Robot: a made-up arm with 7 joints. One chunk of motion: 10 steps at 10 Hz.
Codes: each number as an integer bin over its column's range. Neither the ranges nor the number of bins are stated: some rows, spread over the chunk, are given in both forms.
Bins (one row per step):
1: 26 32 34 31 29 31 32
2: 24 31 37 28 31 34 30
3: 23 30 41 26 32 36 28
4: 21 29 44 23 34 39 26
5: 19 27 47 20 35 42 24
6: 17 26 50 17 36 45 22
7: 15 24 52 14 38 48 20
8: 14 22 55 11 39 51 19
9: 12 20 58 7 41 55 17
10: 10 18 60 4 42 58 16
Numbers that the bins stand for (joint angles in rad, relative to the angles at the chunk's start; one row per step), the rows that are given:
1: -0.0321 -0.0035 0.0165 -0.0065 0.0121 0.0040 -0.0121
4: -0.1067 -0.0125 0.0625 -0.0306 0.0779 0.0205 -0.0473
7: -0.1962 -0.0276 0.0994 -0.0578 0.1306 0.0390 -0.0825
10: -0.2708 -0.0457 0.1362 -0.0879 0.1833 0.0597 -0.1060
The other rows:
2: -0.0619 -0.0065 0.0303 -0.0156 0.0384 0.0102 -0.0238
3: -0.0768 -0.0095 0.0487 -0.0216 0.0516 0.0143 -0.0356
5: -0.1365 -0.0186 0.0763 -0.0397 0.0911 0.0267 -0.0590
6: -0.1663 -0.0216 0.0902 -0.0487 0.1043 0.0329 -0.0708
8: -0.2111 -0.0337 0.1132 -0.0668 0.1438 0.0452 -0.0884
9: -0.2410 -0.0397 0.1270 -0.0789 0.1702 0.0535 -0.1002

